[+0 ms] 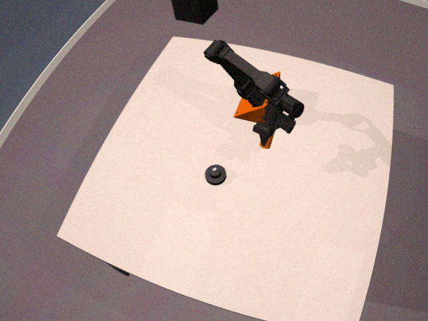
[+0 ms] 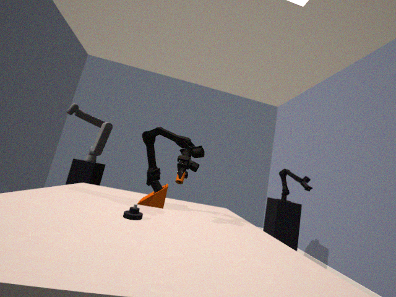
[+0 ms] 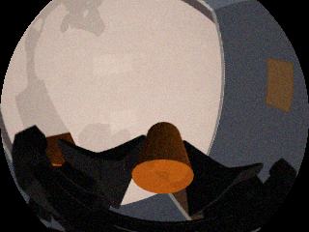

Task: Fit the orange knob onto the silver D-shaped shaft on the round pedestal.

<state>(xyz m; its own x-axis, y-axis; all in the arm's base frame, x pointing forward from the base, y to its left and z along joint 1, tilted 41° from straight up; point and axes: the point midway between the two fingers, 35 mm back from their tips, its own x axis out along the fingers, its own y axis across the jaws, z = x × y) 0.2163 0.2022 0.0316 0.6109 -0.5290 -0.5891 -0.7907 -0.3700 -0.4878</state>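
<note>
Right now my gripper tip is 2 cm past the orange knob and 3 cm below it. Also, from my gripper tip: black round pedestal: 10 cm ahead, 17 cm to the right, 17 cm below.
</note>
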